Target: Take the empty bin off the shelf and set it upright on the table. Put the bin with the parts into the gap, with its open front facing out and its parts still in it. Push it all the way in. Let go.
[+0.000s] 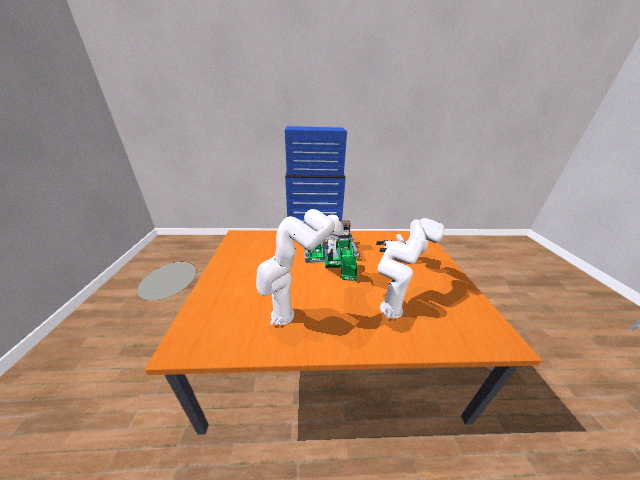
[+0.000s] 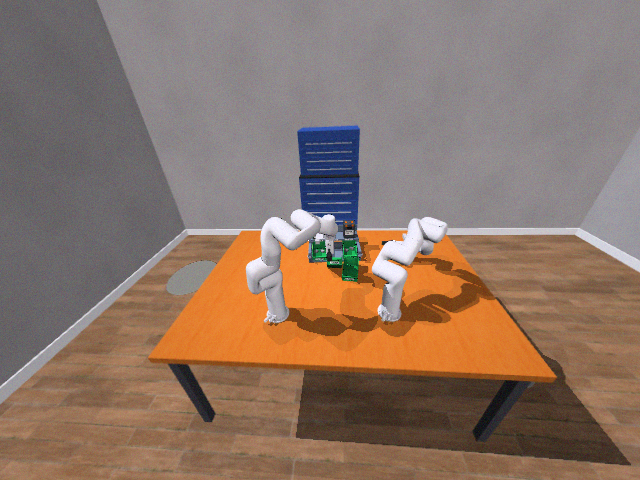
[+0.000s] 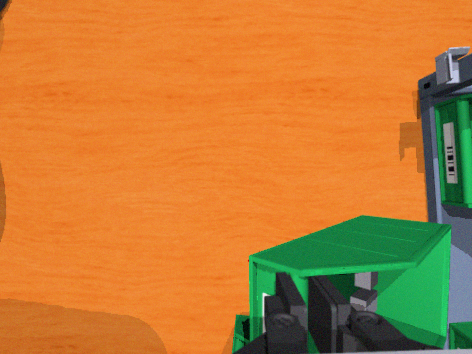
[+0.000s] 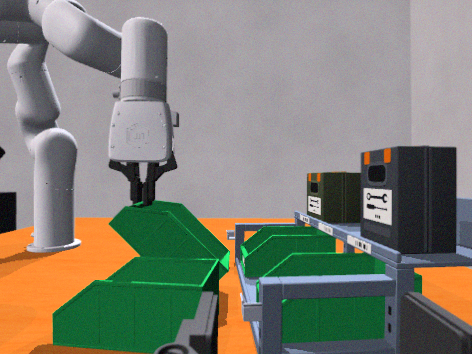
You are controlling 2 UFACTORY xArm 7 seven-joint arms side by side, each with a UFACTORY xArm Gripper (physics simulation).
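Frame: origin at the left arm's base, x ahead, y left, z up, level; metres.
Seen in the pictures: left gripper, between the fingertips: (image 1: pixel 330 259) (image 2: pixel 329 260) (image 3: pixel 297 299) (image 4: pixel 142 205); right gripper, between the fingertips: (image 1: pixel 377 246) (image 2: pixel 382 246) (image 4: pixel 308 323); left arm's base, origin of its link: (image 1: pixel 282 315) (image 2: pixel 278 313) (image 4: pixel 55 246); right arm's base, origin of its link: (image 1: pixel 391 309) (image 2: pixel 389 312).
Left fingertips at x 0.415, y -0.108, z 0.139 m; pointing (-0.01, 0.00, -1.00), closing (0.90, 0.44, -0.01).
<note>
Offsets run from my left fingertips to a thing's top centre. "*": to the spot under its first point.
The bin with the parts {dx +0.068, dy +0.001, dz +0.010 m} (image 3: pixel 350 245) (image 4: pixel 170 227) (image 2: pixel 334 262) is green and hangs tilted in front of the shelf, its back end lower and towards the shelf. Grey parts {* dx +0.099, dy -0.007, dz -0.107 m} (image 3: pixel 364 298) show inside it. My left gripper (image 3: pixel 297 299) (image 4: pixel 142 205) is shut on its front wall. The empty bin {dx +0.101, dy -0.103, dz -0.064 m} (image 1: pixel 349 269) (image 2: pixel 350 269) (image 4: pixel 135 317) stands upright on the table, to the right of the held bin. The gap lies behind the held bin, between the shelf's left and right bins. My right gripper (image 4: pixel 308 323) (image 1: pixel 381 246) is open, off to the shelf's right.
The grey-blue shelf (image 4: pixel 271 320) (image 3: pixel 428 150) holds a green bin {dx +0.190, dy +0.194, dz -0.058 m} (image 2: pixel 318 250) (image 3: pixel 455 150) at its left and another bin {* dx +0.352, dy +0.010, dz -0.121 m} (image 2: pixel 350 248) at its right. A dark case {dx +0.389, dy +0.043, dz +0.085 m} (image 4: pixel 410 200) (image 2: pixel 349 229) and a second case {dx +0.276, dy +0.245, dz +0.060 m} (image 4: pixel 332 196) stand on its top. A blue cabinet (image 1: pixel 315 155) stands behind the table.
</note>
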